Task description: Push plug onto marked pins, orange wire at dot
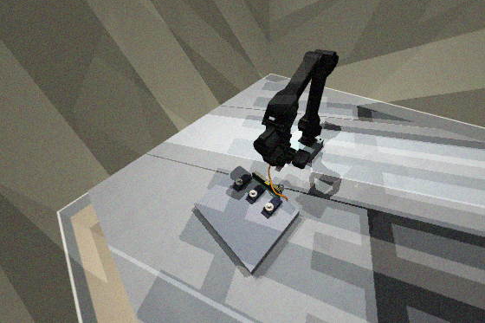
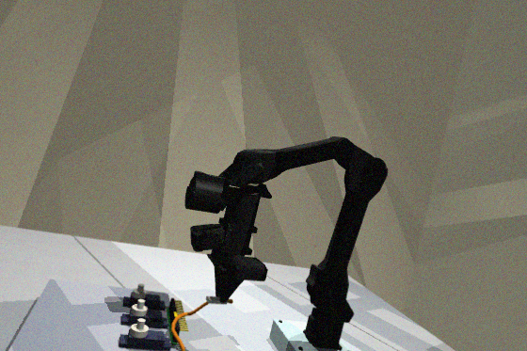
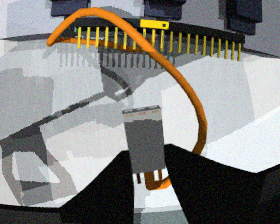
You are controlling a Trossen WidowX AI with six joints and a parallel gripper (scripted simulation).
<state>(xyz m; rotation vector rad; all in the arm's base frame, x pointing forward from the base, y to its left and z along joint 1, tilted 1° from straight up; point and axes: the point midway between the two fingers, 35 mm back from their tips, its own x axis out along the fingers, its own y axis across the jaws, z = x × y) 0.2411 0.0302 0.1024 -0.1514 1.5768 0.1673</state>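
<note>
Now: the yellow band 70 mm ahead of my gripper tip and 40 mm below it. The rest, counted from my gripper tip: grey plate: 230 mm ahead, 10 mm to the right, 90 mm below.
</note>
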